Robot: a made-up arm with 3 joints.
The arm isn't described. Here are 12 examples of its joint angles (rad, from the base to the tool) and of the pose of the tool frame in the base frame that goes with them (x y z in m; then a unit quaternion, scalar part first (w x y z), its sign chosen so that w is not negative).
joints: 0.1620 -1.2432 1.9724
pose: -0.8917 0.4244 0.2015 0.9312 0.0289 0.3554 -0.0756
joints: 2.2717 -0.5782 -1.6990
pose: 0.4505 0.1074 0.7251 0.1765 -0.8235 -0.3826 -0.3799
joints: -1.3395 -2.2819 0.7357
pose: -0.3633 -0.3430 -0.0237 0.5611 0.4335 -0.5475 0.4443
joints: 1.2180 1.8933 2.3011
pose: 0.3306 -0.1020 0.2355 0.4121 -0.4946 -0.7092 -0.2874
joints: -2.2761 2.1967 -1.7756
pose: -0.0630 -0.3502 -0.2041 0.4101 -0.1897 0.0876 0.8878
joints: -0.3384 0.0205 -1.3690
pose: -0.2094 0.2178 0.5446 0.7700 0.1051 -0.6154 0.1315
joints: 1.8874 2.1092 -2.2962
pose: 0.2770 -0.0377 -0.2127 0.5842 -0.0756 -0.0548 -0.8062
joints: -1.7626 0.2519 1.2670
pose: -0.1630 -0.6033 0.6337 0.4613 -0.5312 0.4380 0.5596
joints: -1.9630 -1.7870 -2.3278
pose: 0.1158 -0.9995 0.3530 0.2599 -0.7348 0.4913 0.3888
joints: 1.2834 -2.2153 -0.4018
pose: 0.1107 0.5958 0.2483 0.2077 -0.5781 -0.7737 -0.1552
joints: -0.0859 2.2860 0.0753
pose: -0.3013 0.2501 0.2117 0.3800 -0.0397 0.9240 0.0163
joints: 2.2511 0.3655 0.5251
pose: 0.5145 0.1987 0.4595 0.3887 0.3887 0.1855 -0.8145
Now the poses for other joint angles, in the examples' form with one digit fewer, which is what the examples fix.
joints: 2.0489 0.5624 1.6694
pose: 0.419 0.210 0.757 0.228 0.768 0.467 -0.375
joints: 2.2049 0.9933 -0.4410
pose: 0.362 0.029 0.243 0.434 0.243 0.123 -0.859
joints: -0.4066 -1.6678 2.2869
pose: -0.980 -0.122 0.023 0.933 -0.062 0.298 0.192
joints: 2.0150 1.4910 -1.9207
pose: 0.219 -0.181 0.023 0.522 -0.180 -0.114 -0.826
